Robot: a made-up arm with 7 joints.
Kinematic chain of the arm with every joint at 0, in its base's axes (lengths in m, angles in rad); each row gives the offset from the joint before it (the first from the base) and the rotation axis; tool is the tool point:
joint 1: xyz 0 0 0.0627 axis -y
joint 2: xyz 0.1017 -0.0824 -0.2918 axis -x
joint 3: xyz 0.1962 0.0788 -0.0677 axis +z
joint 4: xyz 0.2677 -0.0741 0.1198 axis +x
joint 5: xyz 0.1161 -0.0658 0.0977 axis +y
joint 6: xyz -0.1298 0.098 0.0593 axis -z
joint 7: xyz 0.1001 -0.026 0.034 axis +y
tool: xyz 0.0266 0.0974 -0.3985
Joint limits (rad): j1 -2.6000..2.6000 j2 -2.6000..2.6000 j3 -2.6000..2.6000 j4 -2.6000..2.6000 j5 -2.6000..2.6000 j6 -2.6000..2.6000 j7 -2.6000..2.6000
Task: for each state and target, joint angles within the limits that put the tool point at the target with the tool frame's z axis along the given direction. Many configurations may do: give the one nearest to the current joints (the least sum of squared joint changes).
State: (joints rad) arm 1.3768 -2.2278 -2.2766 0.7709 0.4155 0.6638 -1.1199
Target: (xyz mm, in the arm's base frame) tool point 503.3 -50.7 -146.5 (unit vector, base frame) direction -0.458 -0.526 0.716
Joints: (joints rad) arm 2.1856 -1.9180 -2.4406 1.0462 -0.3136 0.7256 -1.4613
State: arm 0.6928 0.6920 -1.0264 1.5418 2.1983 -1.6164 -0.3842
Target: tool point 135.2 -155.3 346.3 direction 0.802 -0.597 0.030
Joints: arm 0.2760 0.4858 -0.7664 1.3986 1.9972 -1.3560 -0.4233
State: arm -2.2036 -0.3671 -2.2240 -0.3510 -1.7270 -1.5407 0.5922
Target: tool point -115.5 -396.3 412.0 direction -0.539 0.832 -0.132
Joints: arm -2.1561 -0.6720 -2.3653 -0.9251 -1.8006 -2.0729 0.8216
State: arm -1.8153 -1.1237 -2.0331 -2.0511 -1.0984 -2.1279 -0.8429
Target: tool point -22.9 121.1 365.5 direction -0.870 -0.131 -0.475
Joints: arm -2.2909 -1.3220 -2.1250 -2.3216 -0.2682 -1.5814 -0.7778
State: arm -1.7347 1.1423 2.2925 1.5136 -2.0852 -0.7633 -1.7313
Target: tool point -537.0 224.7 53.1 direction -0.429 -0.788 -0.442
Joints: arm -1.4057 1.8028 1.9234 0.8818 -2.2968 -1.2279 -1.9703
